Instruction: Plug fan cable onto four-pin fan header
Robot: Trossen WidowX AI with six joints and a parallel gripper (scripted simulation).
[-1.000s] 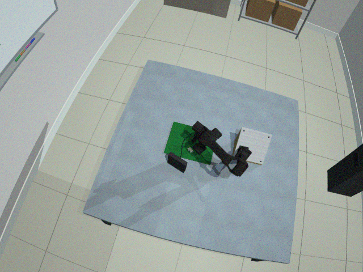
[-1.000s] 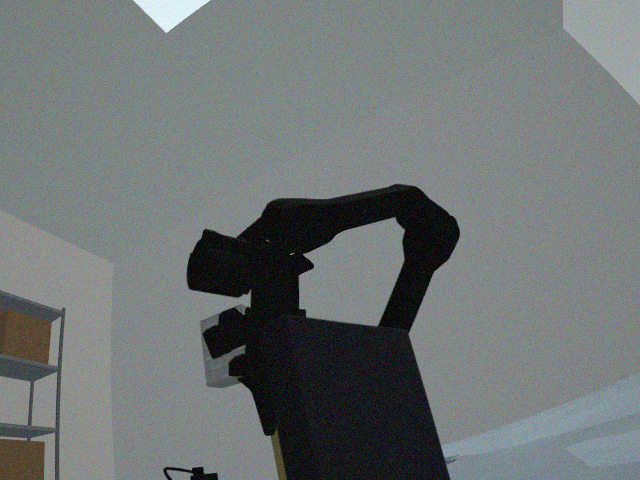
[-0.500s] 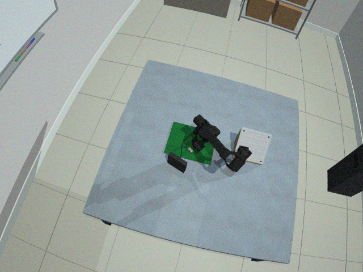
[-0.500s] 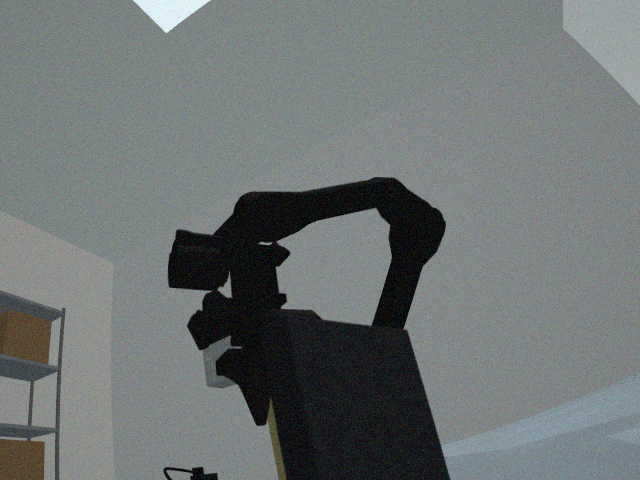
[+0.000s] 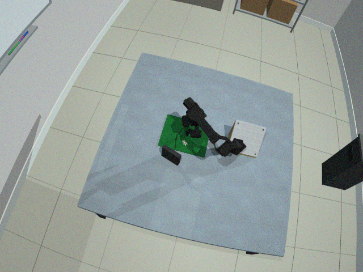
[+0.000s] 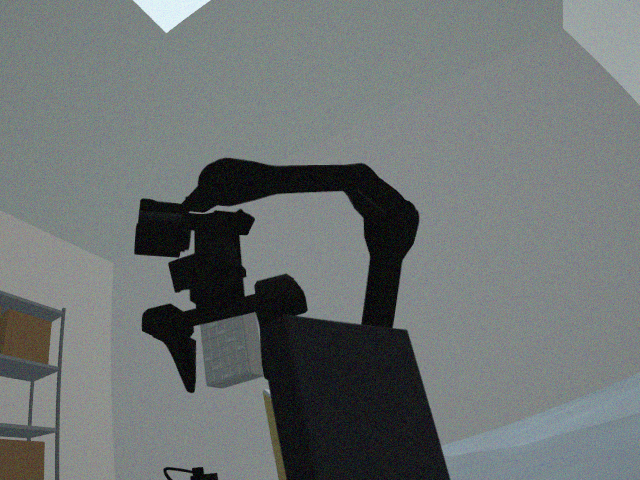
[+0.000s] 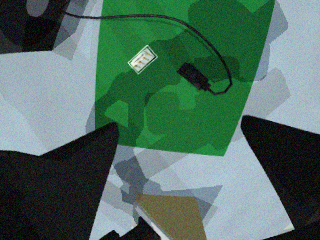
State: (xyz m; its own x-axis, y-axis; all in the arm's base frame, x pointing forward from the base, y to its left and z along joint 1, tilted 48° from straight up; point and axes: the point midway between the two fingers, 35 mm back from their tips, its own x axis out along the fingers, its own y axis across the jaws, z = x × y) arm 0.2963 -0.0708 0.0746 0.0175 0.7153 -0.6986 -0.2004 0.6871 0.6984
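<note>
My gripper tip is 2 cm short of the black plug, 3 cm to the left of it and 11 cm above it. Also, from my gripper tip: pale four-pin fan header: 3 cm ahead, 4 cm to the left, 13 cm below; then black fan: 9 cm ahead, 16 cm to the left, 7 cm below.
</note>
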